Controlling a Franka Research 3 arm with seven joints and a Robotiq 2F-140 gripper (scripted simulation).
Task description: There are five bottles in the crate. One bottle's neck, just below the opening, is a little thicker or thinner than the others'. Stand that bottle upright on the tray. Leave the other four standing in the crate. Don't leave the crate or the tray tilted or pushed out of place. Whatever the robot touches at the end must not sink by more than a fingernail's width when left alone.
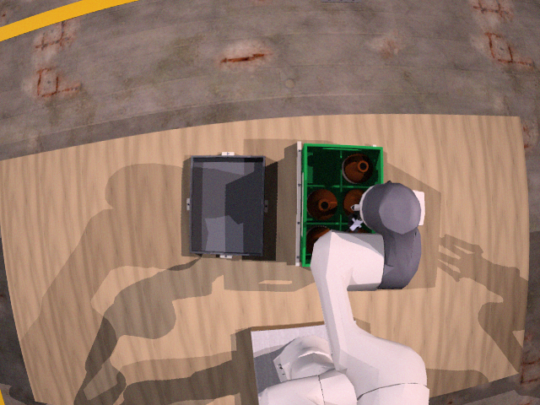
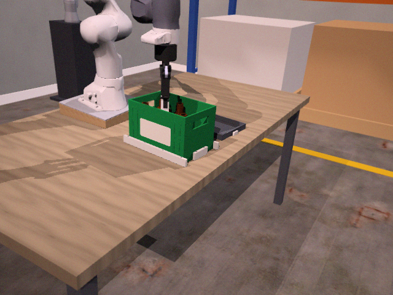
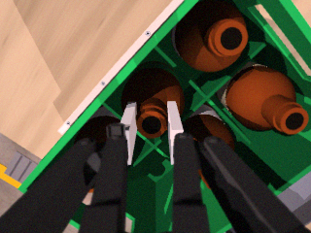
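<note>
The green crate is 4 cm to the left of my hand and 9 cm below it. Round my hand: dark grey tray (3 cm ahead, 32 cm to the left, 16 cm below); then brown bottle (9 cm ahead, 1 cm to the right, 9 cm below).
</note>
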